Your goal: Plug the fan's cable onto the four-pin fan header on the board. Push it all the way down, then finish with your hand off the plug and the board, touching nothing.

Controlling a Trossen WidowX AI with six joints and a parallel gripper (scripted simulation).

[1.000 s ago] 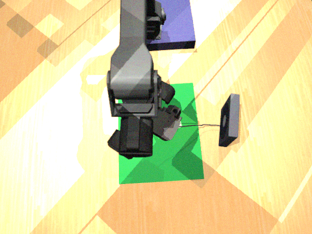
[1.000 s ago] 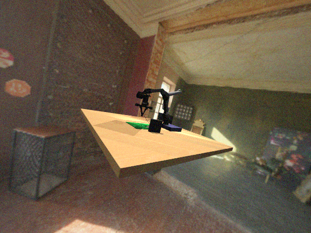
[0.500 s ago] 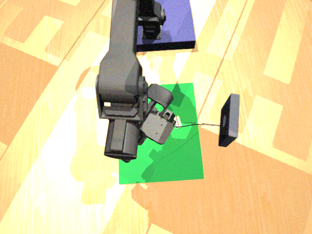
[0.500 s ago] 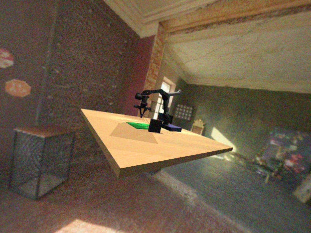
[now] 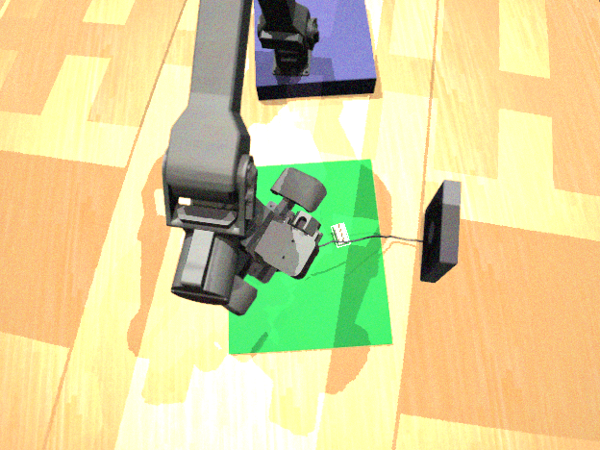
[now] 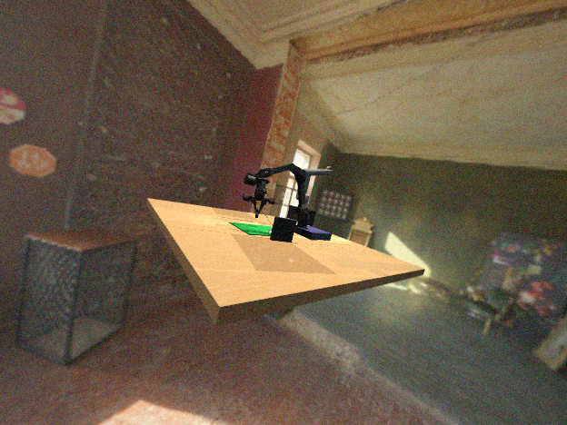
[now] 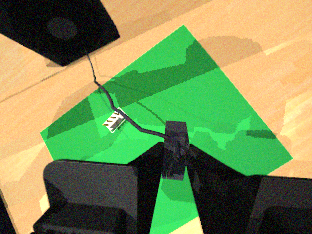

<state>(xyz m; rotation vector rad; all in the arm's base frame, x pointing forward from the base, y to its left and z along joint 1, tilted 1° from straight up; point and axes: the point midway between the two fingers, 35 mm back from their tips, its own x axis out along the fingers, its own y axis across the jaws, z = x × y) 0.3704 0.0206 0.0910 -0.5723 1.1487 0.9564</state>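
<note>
My gripper tip is now 11 cm above the green board, 4 cm past it and 1 cm to the right of it. The rest, counted from my gripper tip: black fan: 20 cm to the left, 7 cm behind, 4 cm below; then white four-pin header: 9 cm below, 7 cm to the left, 7 cm behind; then dark plug: 1 cm below.
</note>
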